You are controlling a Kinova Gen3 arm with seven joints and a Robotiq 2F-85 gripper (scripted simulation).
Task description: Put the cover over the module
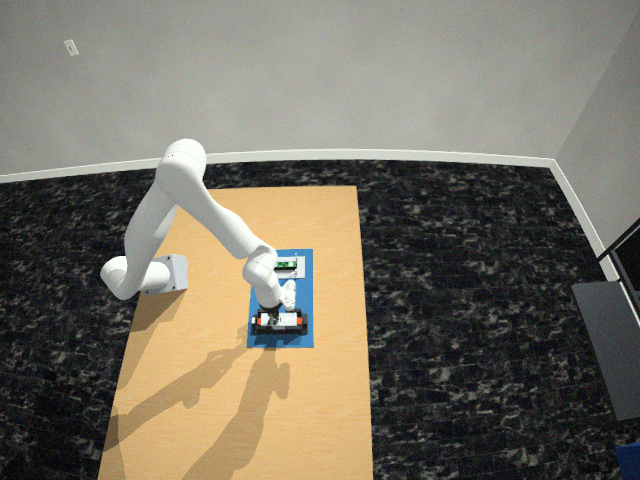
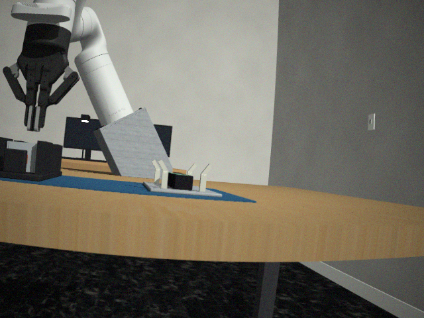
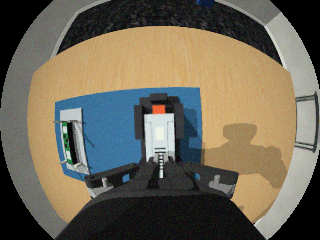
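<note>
The cover is 6 cm below my hand and 1 cm ahead of it.
</note>
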